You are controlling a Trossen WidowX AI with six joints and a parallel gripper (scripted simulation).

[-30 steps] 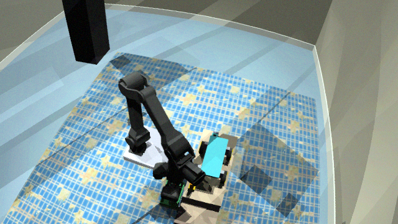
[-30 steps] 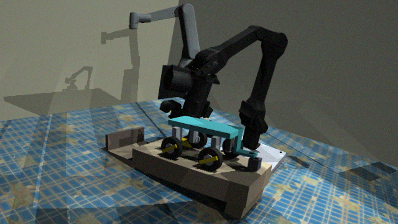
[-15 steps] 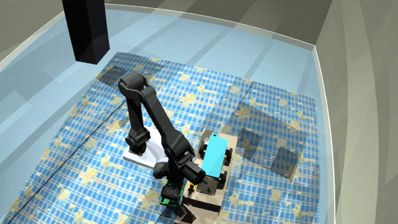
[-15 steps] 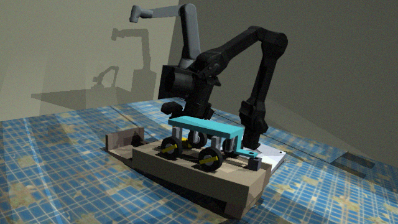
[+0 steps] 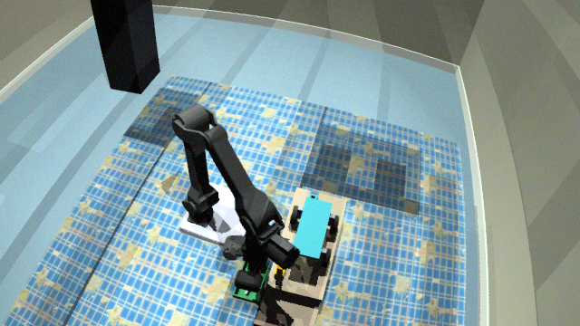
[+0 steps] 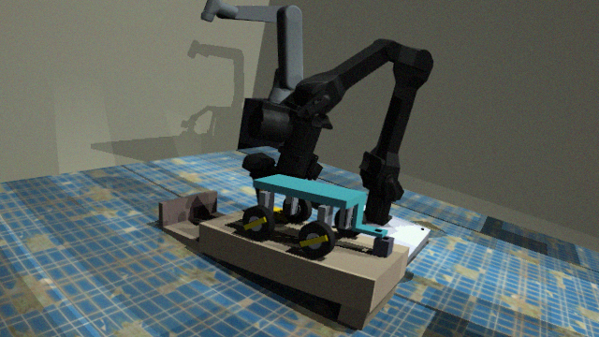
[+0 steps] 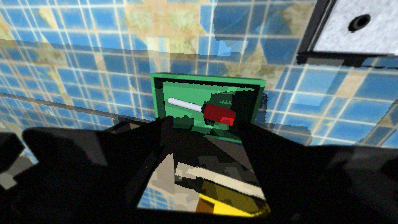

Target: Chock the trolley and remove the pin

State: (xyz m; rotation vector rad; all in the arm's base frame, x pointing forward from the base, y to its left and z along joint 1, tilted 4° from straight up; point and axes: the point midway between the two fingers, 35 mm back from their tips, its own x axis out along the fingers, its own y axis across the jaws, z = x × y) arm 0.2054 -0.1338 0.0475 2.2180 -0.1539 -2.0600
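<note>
Now: the red-headed stop pin 20 mm below my gripper tip and 10 mm to the right of it. Also, from my gripper tip: green tray (40 mm below, 10 mm to the right, 10 mm behind); yellow chock (60 mm ahead, 50 mm above, 30 mm to the left); brown end wall (130 mm to the right, 110 mm ahead).
</note>
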